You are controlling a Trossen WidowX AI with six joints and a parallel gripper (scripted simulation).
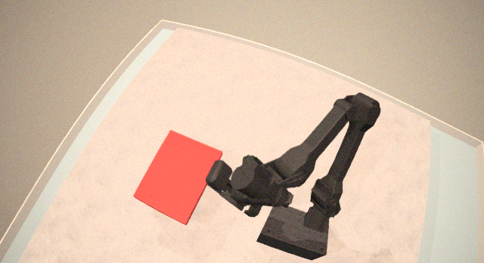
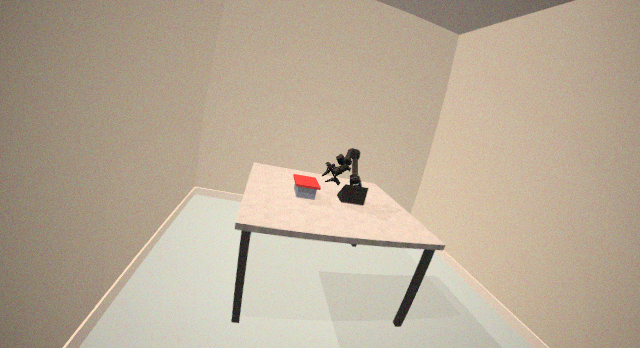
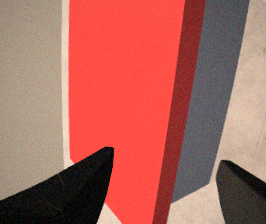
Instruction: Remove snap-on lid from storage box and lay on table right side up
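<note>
Now: the red lid 120 mm ahead of my gripper tip and 40 mm below it. From my gripper tip the other things lie so: storage box 120 mm ahead, 90 mm below.
</note>
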